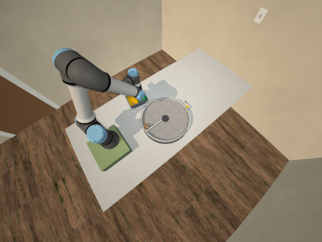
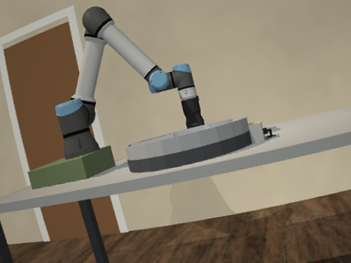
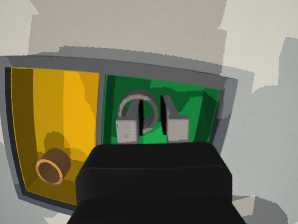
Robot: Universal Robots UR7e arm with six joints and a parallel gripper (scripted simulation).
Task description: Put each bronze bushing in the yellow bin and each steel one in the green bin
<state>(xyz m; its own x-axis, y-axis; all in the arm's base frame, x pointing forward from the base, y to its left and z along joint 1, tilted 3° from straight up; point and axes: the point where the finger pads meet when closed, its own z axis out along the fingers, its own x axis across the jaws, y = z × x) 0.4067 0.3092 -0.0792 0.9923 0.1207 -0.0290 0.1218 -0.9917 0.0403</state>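
The yellow bin is 40 mm behind my hand and 30 mm to the right of it. Round my hand: grey turntable (370 mm to the right, 80 mm ahead, 20 mm above).
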